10 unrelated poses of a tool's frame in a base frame.
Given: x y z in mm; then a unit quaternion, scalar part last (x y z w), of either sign.
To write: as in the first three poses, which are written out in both.
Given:
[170 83 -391 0.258 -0.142 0.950 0.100]
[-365 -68 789 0.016 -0.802 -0.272 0.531]
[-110 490 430 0.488 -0.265 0.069 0.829]
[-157 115 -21 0.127 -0.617 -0.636 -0.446]
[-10 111 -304 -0.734 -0.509 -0.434 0.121]
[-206 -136 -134 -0.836 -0.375 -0.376 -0.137]
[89 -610 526 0.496 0.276 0.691 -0.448]
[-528 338 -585 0.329 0.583 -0.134 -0.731]
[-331 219 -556 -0.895 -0.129 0.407 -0.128]
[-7 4 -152 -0.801 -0.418 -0.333 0.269]
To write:
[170 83 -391 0.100 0.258 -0.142 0.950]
[-365 -68 789 0.531 0.016 -0.802 -0.272]
[-110 490 430 0.829 0.488 -0.265 0.069]
[-157 115 -21 0.446 -0.127 0.617 0.636]
[-10 111 -304 0.121 -0.734 -0.509 -0.434]
[-206 -136 -134 0.137 0.836 0.375 0.376]
[89 -610 526 0.448 -0.496 -0.276 -0.691]
[-528 338 -585 0.731 -0.329 -0.583 0.134]
[-331 219 -556 0.128 0.895 0.129 -0.407]
[-7 4 -152 0.269 -0.801 -0.418 -0.333]

